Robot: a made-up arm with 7 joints. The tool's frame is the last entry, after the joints. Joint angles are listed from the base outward. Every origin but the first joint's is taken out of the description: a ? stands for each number. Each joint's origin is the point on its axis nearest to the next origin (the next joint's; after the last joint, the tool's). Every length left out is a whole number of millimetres.
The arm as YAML. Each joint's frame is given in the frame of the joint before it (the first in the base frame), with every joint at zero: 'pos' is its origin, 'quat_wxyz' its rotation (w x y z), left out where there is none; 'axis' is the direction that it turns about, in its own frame. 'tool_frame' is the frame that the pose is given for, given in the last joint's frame.
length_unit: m
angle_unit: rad
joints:
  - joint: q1
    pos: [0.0, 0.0, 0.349]
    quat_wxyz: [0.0, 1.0, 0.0, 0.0]
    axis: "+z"
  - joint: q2
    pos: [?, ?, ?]
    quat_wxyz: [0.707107, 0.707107, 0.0, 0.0]
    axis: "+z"
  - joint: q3
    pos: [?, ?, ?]
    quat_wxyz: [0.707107, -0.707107, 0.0, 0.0]
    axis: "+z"
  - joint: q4
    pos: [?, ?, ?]
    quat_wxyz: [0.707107, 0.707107, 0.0, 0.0]
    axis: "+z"
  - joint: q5
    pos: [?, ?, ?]
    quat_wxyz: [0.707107, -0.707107, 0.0, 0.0]
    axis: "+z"
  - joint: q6
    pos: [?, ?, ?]
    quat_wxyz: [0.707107, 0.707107, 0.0, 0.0]
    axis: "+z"
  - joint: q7
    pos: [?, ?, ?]
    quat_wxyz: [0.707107, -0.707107, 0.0, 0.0]
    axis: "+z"
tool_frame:
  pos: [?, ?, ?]
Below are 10 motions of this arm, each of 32 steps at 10 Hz.
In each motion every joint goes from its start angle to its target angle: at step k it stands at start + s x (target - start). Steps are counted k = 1, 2, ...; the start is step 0. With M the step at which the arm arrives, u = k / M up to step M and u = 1 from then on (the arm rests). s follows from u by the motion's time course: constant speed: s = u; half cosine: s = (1 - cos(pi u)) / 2; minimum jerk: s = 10 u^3 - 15 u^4 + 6 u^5.
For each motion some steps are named. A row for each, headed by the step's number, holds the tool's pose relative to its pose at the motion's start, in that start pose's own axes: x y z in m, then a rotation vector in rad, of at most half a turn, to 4 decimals.
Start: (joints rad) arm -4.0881 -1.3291 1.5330 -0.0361 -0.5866 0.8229 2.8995
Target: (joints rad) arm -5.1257 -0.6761 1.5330 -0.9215 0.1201 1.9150 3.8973
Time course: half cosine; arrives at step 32
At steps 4, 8, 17, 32:
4: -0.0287 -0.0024 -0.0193 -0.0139 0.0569 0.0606
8: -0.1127 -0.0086 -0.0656 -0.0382 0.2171 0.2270
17: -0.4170 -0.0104 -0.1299 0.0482 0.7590 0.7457
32: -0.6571 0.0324 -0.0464 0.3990 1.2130 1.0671

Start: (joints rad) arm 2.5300 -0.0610 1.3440 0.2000 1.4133 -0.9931 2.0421
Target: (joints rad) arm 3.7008 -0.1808 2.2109 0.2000 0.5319 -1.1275 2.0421
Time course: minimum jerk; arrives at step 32
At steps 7, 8, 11, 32:
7: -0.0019 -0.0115 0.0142 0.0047 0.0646 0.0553
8: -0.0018 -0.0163 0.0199 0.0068 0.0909 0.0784
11: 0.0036 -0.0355 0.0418 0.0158 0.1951 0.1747
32: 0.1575 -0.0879 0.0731 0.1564 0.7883 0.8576

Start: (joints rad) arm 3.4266 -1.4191 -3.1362 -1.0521 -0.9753 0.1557 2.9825
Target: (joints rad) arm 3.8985 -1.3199 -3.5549 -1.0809 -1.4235 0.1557 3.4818
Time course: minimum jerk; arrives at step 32
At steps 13, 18, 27, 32:
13: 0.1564 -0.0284 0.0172 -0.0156 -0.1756 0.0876
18: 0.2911 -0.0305 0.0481 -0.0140 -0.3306 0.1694
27: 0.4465 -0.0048 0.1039 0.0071 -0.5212 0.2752
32: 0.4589 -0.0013 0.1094 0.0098 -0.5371 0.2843

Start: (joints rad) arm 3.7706 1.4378 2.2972 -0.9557 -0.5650 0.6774 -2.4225
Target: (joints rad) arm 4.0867 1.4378 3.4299 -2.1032 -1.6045 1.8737 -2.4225
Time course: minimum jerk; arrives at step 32
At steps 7, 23, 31, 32:
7: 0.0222 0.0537 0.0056 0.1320 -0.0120 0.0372
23: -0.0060 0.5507 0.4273 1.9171 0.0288 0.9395
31: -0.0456 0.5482 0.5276 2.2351 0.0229 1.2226
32: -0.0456 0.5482 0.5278 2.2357 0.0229 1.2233

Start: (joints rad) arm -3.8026 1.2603 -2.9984 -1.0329 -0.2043 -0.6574 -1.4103
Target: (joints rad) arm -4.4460 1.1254 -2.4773 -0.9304 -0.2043 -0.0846 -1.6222
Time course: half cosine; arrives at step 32
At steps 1, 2, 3, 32:
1: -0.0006 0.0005 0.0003 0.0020 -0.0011 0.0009
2: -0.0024 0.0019 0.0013 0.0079 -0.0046 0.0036
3: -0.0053 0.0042 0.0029 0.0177 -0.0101 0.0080
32: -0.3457 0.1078 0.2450 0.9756 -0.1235 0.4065

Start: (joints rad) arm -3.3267 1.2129 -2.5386 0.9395 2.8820 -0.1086 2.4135
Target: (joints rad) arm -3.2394 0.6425 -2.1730 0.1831 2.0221 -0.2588 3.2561
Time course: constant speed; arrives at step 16
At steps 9, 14, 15, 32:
9: 0.1110 -0.0812 -0.0738 -0.1661 0.0034 0.3420
14: 0.2247 -0.1243 -0.0913 -0.3267 -0.0558 0.5568
15: 0.2520 -0.1311 -0.0920 -0.3646 -0.0730 0.6003
32: 0.2806 -0.1371 -0.0916 -0.4044 -0.0922 0.6436

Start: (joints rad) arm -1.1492 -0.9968 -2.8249 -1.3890 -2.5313 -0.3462 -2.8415
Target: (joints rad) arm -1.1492 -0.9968 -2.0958 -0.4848 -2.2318 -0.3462 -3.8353
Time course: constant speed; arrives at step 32
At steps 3, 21, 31, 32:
3: 0.0007 -0.0494 -0.0020 -0.0876 -0.0081 -0.0173
21: 0.0741 -0.3021 0.0642 -0.5147 -0.1730 -0.0081
31: 0.1639 -0.3789 0.1295 -0.6488 -0.3199 0.0736
32: 0.1743 -0.3833 0.1360 -0.6573 -0.3354 0.0843

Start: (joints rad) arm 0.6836 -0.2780 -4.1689 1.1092 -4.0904 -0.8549 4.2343
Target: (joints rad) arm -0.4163 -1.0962 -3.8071 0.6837 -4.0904 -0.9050 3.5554
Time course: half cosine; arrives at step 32
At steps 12, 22, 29, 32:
12: 0.0601 0.0419 -0.1072 -0.2233 0.0215 -0.3742
22: 0.2417 -0.0328 -0.3571 -0.5051 -0.2175 -0.9006
29: 0.3457 -0.1329 -0.4550 -0.5851 -0.4086 -1.0794
32: 0.3576 -0.1458 -0.4640 -0.5918 -0.4318 -1.0962

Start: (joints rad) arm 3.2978 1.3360 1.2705 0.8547 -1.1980 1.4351 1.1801
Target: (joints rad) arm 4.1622 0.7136 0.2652 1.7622 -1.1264 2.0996 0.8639
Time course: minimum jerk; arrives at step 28
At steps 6, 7, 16, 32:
6: 0.0442 0.0192 0.0042 -0.1066 0.0253 -0.1248
7: 0.0651 0.0263 0.0062 -0.1597 0.0387 -0.1828
16: 0.3085 0.0082 0.0676 -1.0346 0.2995 -0.7769
32: 0.4039 -0.0766 0.1593 -1.6217 0.4376 -0.8061

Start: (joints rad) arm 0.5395 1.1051 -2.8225 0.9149 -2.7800 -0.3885 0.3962
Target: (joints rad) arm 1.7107 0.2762 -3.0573 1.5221 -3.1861 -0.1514 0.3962
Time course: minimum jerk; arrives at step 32
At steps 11, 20, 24, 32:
11: -0.0112 0.2100 -0.0514 0.1311 0.1184 0.2222
20: -0.3175 0.4131 -0.1201 0.1574 0.6206 0.5790
24: -0.4439 0.3762 -0.1114 0.0639 0.8300 0.6438
32: -0.5108 0.3324 -0.0943 -0.0189 0.9557 0.6664

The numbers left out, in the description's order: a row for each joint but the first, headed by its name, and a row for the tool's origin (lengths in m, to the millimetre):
q2: 0.0 0.017 0.0
q3: 0.0 -0.485 0.0
q4: 0.0 0.011 0.0
q5: 0.0 -0.348 0.0
q6: 0.0 0.0 0.0
q7: 0.0 -0.138 0.0
tool: 0.0 0.0 0.0

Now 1 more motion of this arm.
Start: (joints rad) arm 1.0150 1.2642 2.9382 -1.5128 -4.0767 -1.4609 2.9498
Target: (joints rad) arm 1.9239 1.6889 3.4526 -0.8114 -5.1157 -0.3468 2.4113
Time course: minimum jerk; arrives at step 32
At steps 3, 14, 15, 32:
3: 0.0003 -0.0042 -0.0049 -0.0137 -0.0015 -0.0045
14: 0.0497 -0.2601 -0.2032 -0.6443 -0.1531 -0.4031
15: 0.0608 -0.3018 -0.2228 -0.7186 -0.1880 -0.4869
32: 0.1877 -0.6859 -0.2994 -1.0193 -0.5983 -1.4653

